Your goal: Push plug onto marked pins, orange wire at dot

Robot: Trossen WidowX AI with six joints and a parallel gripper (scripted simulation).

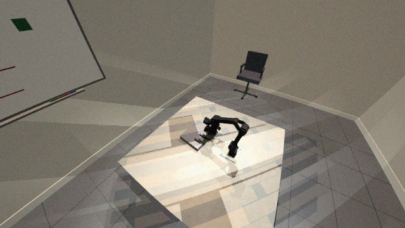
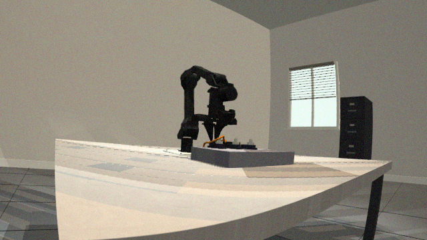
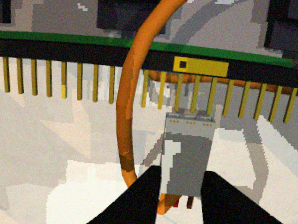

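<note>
My gripper tip is 50 mm short of the yellow band. The rest, counted from my gripper tip: grey holder: 200 mm ahead, 50 mm below, 30 mm to the left; dark servo: 100 mm ahead, 30 mm to the left, 20 mm below.
</note>
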